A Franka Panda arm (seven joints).
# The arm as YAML. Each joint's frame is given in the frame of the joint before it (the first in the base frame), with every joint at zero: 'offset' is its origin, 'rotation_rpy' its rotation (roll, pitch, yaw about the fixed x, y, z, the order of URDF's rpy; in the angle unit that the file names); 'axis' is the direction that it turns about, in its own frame. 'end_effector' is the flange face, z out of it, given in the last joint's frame.
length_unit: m
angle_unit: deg
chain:
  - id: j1
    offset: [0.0, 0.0, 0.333]
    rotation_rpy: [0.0, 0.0, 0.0]
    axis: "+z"
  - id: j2
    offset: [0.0, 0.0, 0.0]
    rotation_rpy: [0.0, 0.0, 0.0]
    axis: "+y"
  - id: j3
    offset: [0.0, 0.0, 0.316]
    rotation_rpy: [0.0, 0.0, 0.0]
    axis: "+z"
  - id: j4
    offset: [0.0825, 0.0, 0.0]
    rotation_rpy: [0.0, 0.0, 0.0]
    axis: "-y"
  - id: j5
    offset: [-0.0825, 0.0, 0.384]
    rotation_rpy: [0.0, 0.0, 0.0]
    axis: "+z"
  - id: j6
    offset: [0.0, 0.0, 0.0]
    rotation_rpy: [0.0, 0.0, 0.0]
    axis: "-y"
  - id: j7
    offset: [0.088, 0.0, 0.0]
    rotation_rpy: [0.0, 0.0, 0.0]
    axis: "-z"
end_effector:
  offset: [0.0, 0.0, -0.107]
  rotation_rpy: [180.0, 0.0, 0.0]
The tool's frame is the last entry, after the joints.
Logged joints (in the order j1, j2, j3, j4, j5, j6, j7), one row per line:
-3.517 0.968 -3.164 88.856 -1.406 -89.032 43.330
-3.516 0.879 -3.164 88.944 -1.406 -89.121 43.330
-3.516 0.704 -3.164 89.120 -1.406 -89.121 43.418
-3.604 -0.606 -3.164 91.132 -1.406 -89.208 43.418
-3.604 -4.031 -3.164 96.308 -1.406 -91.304 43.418
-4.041 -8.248 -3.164 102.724 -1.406 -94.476 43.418
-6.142 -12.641 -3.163 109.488 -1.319 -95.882 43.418
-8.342 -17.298 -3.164 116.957 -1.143 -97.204 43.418
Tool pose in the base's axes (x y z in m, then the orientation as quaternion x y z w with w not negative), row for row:
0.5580 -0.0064 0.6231 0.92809 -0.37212 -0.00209 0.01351
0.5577 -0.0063 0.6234 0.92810 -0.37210 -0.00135 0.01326
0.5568 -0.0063 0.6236 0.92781 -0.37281 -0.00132 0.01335
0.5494 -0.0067 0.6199 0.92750 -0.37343 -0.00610 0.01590
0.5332 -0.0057 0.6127 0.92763 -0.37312 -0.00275 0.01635
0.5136 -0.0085 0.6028 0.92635 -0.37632 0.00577 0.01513
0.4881 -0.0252 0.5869 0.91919 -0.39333 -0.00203 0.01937
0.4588 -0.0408 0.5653 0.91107 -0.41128 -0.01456 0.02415
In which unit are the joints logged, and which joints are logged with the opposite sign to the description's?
The joints are logged in degrees. Opposite sign: j3, j4, j6.
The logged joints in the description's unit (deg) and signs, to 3 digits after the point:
-3.517 0.968 3.164 -88.856 -1.406 89.032 43.330
-3.516 0.879 3.164 -88.944 -1.406 89.121 43.330
-3.516 0.704 3.164 -89.120 -1.406 89.121 43.418
-3.604 -0.606 3.164 -91.132 -1.406 89.208 43.418
-3.604 -4.031 3.164 -96.308 -1.406 91.304 43.418
-4.041 -8.248 3.164 -102.724 -1.406 94.476 43.418
-6.142 -12.641 3.163 -109.488 -1.319 95.882 43.418
-8.342 -17.298 3.164 -116.957 -1.143 97.204 43.418

